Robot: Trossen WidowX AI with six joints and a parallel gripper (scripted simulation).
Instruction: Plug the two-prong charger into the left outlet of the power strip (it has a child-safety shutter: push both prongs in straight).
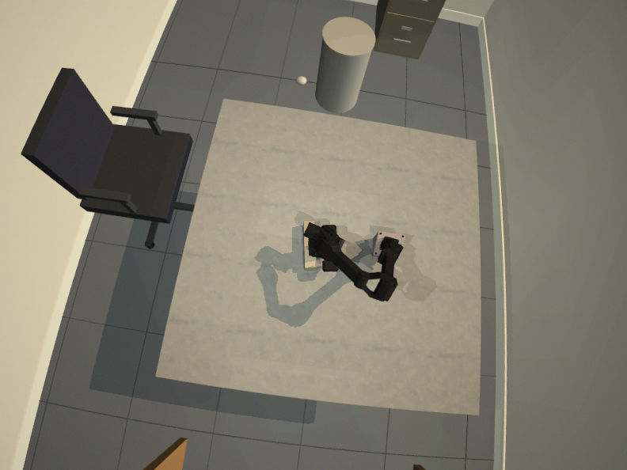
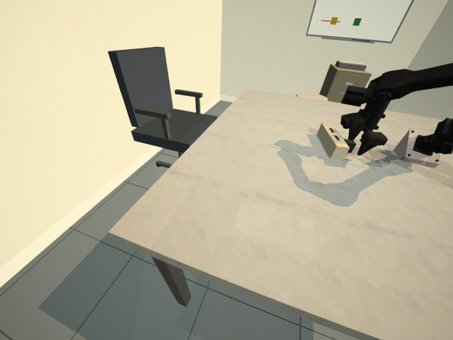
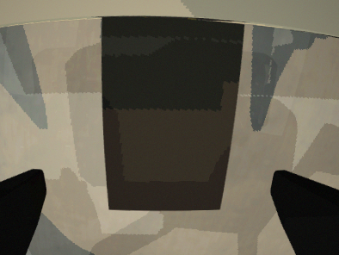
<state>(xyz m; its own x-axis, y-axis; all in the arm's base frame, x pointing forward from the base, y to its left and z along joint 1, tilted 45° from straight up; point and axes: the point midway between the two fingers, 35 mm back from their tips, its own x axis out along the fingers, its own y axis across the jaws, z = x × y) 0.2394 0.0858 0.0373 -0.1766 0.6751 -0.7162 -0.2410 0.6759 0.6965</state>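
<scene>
My gripper tip is 5 cm short of the two-prong charger, 1 cm to the right of it and 1 cm below it.
</scene>
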